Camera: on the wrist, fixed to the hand. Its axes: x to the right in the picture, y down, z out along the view.
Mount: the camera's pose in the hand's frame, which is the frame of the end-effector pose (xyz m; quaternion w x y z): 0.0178 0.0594 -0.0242 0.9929 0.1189 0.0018 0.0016
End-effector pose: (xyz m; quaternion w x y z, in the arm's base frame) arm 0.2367 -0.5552 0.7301 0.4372 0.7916 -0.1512 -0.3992
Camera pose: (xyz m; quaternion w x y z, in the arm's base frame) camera 0.2730 -0.5858 0.7767 0.3409 0.8384 -0.1981 -0.3763
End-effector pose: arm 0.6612 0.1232 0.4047 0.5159 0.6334 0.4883 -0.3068
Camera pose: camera 0.7199 0.1522 0.4166 0.4366 0.6916 0.4483 -0.3607
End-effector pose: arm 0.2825 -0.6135 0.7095 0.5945 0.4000 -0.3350 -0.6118
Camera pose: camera 0.3318 -0.6337 0.7495 0.5443 0.4684 -0.4049 -0.5660
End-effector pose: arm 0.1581 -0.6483 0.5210 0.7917 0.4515 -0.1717 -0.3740
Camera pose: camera 0.2106 -0.6288 0.5570 0.7333 0.5428 -0.2142 -0.3489
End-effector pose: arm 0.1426 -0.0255 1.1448 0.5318 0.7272 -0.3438 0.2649
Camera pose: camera 0.1068 -0.0180 1.2004 0.4418 0.7842 -0.3101 0.3061
